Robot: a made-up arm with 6 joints.
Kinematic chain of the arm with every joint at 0, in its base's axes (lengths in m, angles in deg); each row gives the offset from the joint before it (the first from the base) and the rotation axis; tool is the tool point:
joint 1: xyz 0 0 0.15 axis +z
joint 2: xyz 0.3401 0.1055 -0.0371 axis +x
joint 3: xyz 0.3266 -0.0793 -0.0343 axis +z
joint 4: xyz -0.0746 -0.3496 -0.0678 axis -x
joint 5: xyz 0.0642 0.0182 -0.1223 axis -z
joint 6: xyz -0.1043 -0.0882 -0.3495 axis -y
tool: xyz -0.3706 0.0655 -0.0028
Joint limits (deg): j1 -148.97..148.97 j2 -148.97..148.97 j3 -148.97..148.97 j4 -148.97..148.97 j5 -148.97..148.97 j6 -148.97..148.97
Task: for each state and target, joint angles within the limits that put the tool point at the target. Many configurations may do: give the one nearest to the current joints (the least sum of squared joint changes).
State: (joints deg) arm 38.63 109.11 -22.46 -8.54 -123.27 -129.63
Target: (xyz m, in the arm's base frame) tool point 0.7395 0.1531 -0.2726
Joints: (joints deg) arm -13.24 90.09 1.34 -7.99 -122.27 -106.15
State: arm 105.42 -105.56 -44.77 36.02 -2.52 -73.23
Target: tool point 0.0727 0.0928 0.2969
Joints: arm 98.90 -101.34 -48.93 36.92 -5.12 -52.86
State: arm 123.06 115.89 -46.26 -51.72 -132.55 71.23
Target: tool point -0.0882 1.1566 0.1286
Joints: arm 90.48 117.94 -60.69 -102.85 -144.00 77.90
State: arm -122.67 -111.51 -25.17 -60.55 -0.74 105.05
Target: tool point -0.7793 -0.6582 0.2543
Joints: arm -115.42 -118.89 -43.06 -58.11 -1.82 115.52
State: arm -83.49 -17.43 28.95 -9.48 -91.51 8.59
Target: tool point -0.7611 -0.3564 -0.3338
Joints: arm -95.11 -18.00 -4.22 -19.13 -63.62 -0.88
